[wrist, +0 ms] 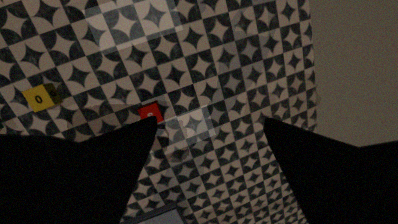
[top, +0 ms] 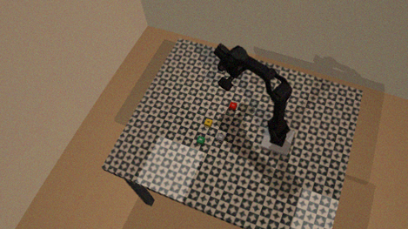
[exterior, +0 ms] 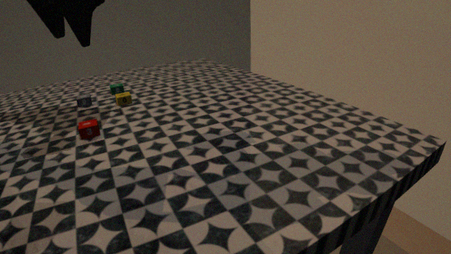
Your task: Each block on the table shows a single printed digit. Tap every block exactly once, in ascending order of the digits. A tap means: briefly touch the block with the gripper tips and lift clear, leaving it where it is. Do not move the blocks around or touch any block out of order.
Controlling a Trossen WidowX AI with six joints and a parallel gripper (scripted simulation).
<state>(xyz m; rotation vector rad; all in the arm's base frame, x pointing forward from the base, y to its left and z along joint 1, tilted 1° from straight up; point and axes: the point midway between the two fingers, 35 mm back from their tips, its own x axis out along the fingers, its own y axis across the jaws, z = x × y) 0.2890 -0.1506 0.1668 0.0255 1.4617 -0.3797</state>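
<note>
Right now the yellow block is 200 mm to the left of my gripper tip, 150 mm below it and 60 mm ahead of it. Also, from my gripper tip: grey block (260 mm to the left, 150 mm below, 30 mm behind); then red block (150 mm below, 60 mm to the left, 20 mm behind); then green block (310 mm to the left, 150 mm below, 50 mm ahead).
</note>
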